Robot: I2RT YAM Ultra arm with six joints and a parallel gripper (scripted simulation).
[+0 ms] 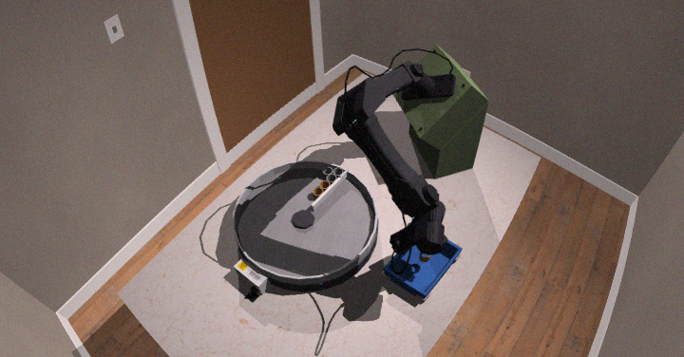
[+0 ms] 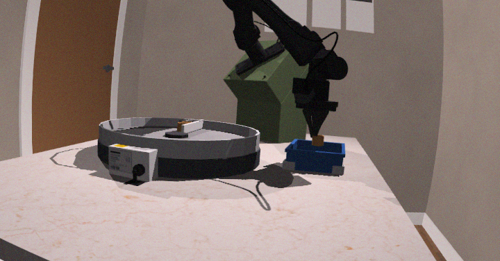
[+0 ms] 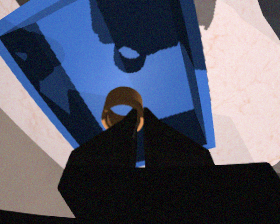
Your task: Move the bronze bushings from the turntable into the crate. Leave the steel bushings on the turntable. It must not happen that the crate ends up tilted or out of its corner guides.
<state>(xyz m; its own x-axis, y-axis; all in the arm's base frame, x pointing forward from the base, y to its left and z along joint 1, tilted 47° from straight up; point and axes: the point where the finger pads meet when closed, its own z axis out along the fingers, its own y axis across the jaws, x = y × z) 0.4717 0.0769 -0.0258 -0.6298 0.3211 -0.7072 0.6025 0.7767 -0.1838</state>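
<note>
Right now the blue crate is 50 mm below my hand, 10 mm to the left of it and 10 mm ahead of it. Also, from my hand: grey turntable: 350 mm to the right, 30 mm below, 30 mm behind.
</note>
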